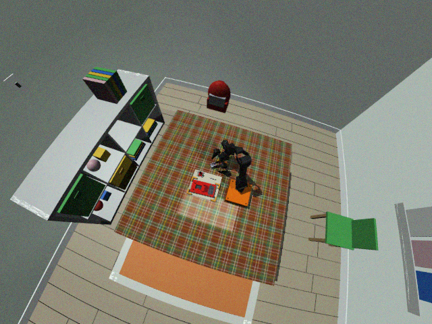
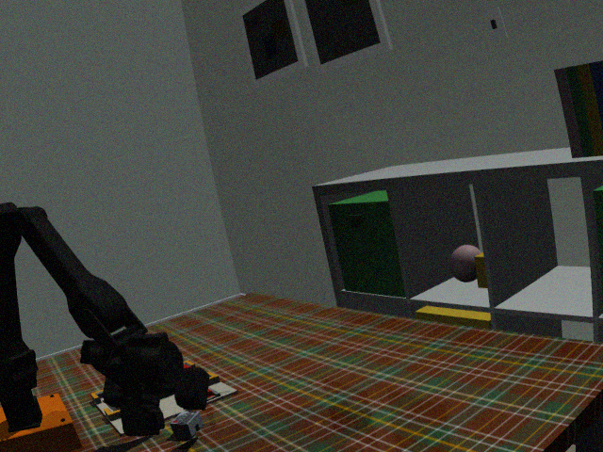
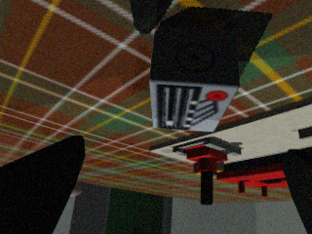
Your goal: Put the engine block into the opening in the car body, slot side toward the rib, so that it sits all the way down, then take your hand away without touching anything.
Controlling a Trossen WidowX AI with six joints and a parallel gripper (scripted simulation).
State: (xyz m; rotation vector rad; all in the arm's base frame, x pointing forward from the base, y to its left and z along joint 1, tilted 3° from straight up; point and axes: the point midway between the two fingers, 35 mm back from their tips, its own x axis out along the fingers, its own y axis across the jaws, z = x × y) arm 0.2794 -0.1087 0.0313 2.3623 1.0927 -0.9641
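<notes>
The grey engine block is 4 cm below my gripper tip. The rest, counted from my gripper tip: grey base plate (21 cm to the left, 4 cm below, 2 cm behind).
</notes>
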